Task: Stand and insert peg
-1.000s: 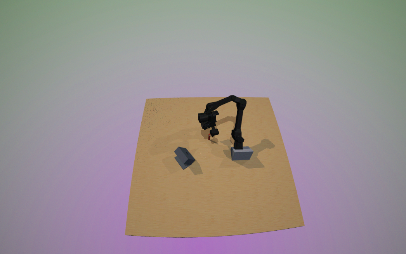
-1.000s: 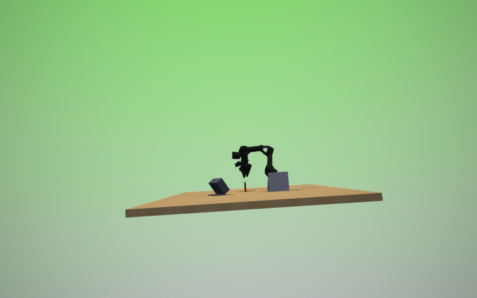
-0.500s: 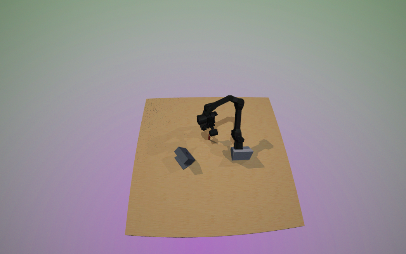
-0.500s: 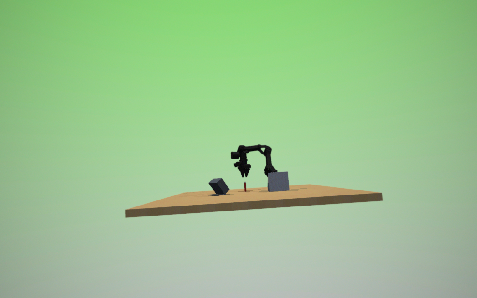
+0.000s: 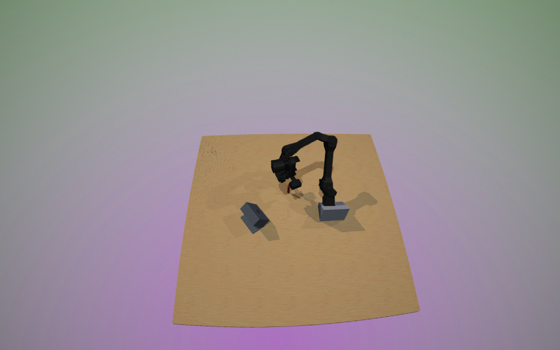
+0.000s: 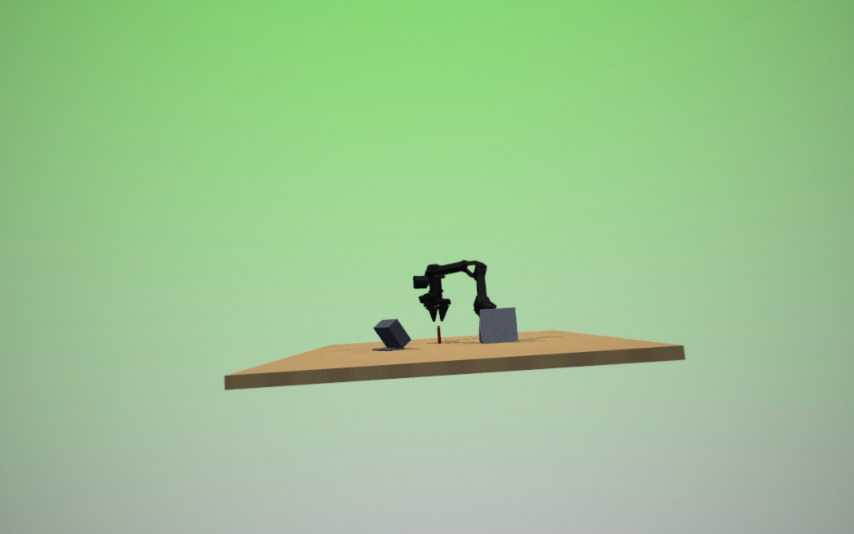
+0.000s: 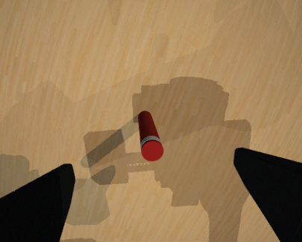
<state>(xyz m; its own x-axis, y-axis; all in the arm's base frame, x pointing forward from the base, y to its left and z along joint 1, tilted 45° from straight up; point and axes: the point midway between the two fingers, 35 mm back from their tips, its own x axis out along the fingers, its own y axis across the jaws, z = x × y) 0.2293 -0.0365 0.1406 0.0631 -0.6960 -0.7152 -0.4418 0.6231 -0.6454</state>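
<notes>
Right now the red peg is 40 mm below my gripper tip. Also, from my gripper tip: grey sloped panel: 200 mm to the left, 190 mm ahead, 40 mm below.
</notes>
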